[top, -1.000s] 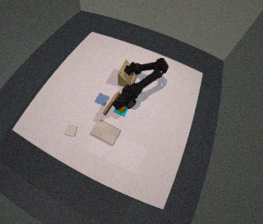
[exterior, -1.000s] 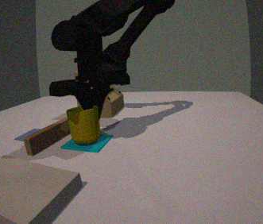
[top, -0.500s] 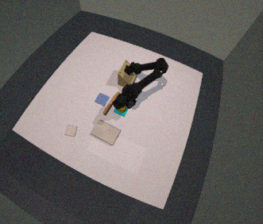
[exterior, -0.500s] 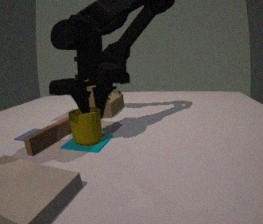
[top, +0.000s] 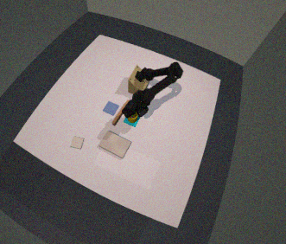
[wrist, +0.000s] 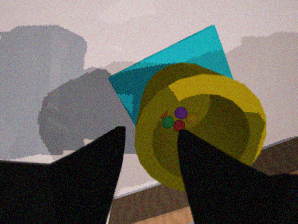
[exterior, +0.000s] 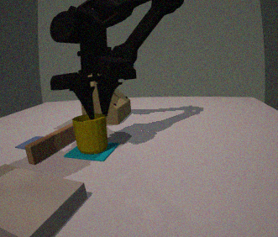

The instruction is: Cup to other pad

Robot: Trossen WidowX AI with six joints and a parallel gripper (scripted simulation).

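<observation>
My gripper tip is now 3 cm above the yellow cup, 2 cm short of it and 1 cm to the left of it. From my gripper tip the other things lie so: red marble (5 cm below, 3 cm to the right, 1 cm ahead); then wooden bar (10 cm to the right, 6 cm below, 1 cm ahead); then cyan pad (7 cm below, 2 cm to the right, 2 cm ahead).
</observation>
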